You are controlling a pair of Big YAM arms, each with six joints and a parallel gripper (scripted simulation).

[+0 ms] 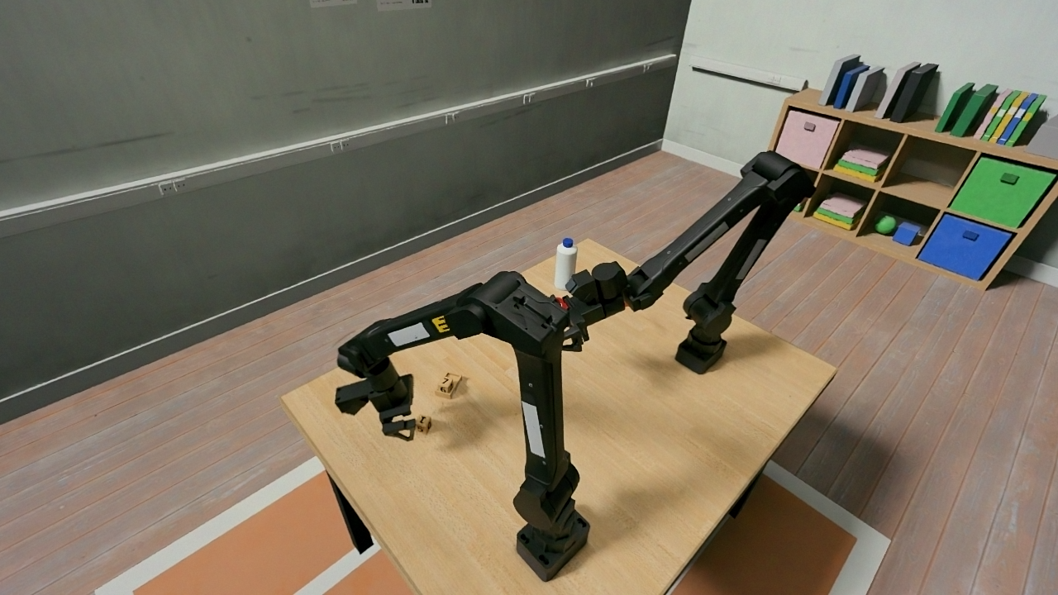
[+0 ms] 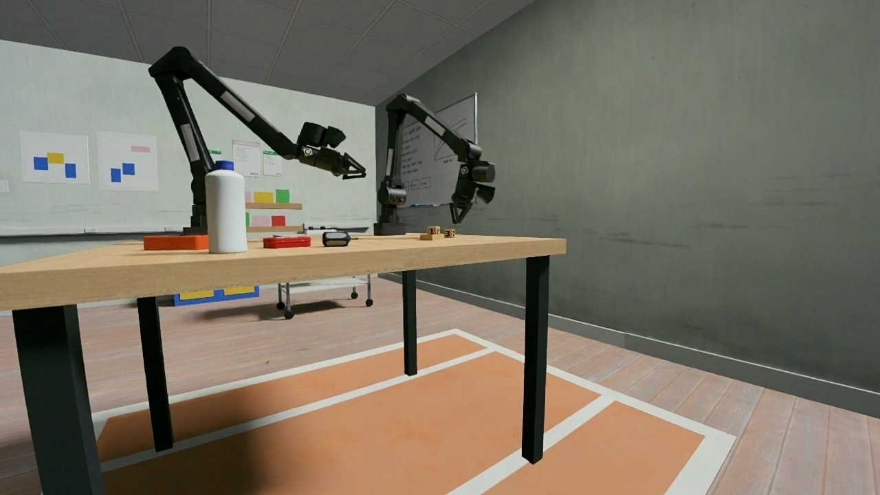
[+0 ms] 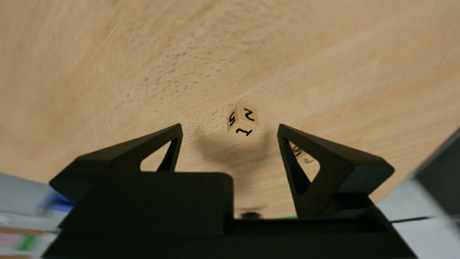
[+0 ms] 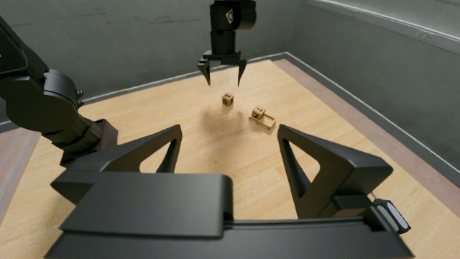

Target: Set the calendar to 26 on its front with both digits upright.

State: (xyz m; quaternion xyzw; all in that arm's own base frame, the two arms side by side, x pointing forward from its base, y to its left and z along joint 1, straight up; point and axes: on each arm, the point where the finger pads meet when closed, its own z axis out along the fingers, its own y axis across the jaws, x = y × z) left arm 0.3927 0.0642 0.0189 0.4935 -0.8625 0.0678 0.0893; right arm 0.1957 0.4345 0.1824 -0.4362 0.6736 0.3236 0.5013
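The wooden tray lies 4 cm ahead of my left hand, 16 cm to the right of it and 5 cm below it. From my left hand the other things lie so: black device: 9 cm ahead, 48 cm to the right, 4 cm below; white bottle: 8 cm ahead, 71 cm to the right, 2 cm above.
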